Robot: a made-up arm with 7 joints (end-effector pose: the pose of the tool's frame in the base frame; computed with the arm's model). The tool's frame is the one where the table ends. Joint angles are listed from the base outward.
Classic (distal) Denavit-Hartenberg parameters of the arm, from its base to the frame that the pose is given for. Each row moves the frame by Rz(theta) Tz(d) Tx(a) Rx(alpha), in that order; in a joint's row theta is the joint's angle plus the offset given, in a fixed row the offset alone. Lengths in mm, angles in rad.
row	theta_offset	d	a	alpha
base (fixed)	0	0	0	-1.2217
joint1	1.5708	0	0	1.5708
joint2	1.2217	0	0	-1.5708
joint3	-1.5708	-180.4	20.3	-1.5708
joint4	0	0	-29.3	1.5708
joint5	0	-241.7	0	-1.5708
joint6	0	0	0	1.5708
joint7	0	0	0	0
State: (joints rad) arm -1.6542 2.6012 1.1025 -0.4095 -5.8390 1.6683 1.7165
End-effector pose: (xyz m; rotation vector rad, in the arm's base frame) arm -0.3250 0.2501 0.1053 1.9264 1.1718 -1.5147
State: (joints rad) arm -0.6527 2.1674 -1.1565 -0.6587 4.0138 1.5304 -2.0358
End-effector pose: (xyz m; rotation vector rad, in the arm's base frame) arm 0.0666 0.3823 0.1487 0.2051 -1.8499 -0.7647
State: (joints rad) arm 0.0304 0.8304 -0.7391 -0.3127 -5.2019 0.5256 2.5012
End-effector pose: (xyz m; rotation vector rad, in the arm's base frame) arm 0.0374 0.2797 -0.3174 0.5254 -0.5722 2.7919
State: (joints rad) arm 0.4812 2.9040 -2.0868 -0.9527 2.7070 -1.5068 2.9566
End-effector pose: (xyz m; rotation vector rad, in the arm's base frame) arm 0.0005 0.2421 0.3163 -0.6370 -1.9923 0.5330
